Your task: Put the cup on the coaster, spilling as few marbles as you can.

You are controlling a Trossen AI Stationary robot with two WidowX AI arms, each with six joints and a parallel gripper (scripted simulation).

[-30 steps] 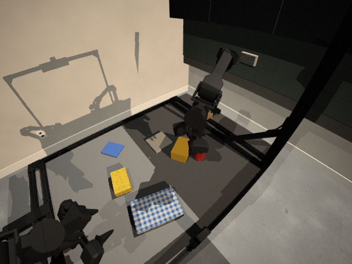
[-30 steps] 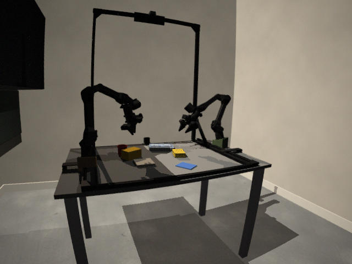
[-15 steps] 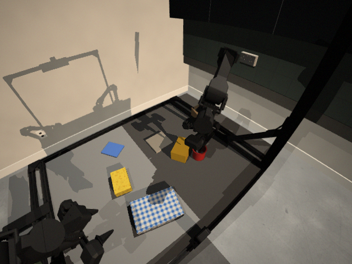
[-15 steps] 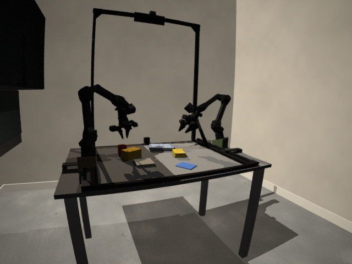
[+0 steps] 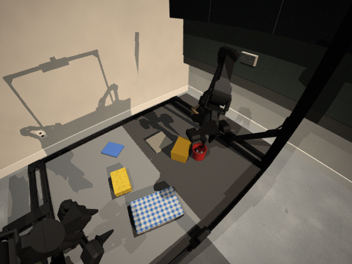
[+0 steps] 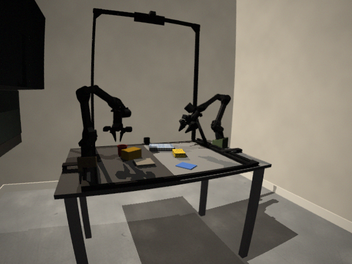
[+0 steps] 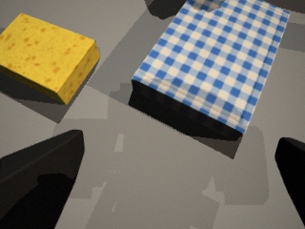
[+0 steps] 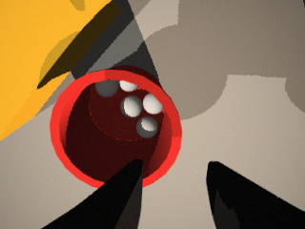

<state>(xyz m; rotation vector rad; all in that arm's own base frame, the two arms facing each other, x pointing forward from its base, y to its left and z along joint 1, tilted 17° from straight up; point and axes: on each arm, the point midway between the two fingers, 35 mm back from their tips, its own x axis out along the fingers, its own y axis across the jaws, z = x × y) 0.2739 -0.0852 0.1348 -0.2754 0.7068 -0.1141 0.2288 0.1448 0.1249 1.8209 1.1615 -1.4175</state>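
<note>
Right now the beige square coaster is 23 cm ahead of my right hand, 8 cm to the left of it and 12 cm below it. Also, from my right hand: blue-checked box: 34 cm to the left, 11 cm below; orange block: 10 cm ahead, 6 cm to the left, 10 cm below; blue coaster: 39 cm ahead, 28 cm to the left, 12 cm below.
</note>
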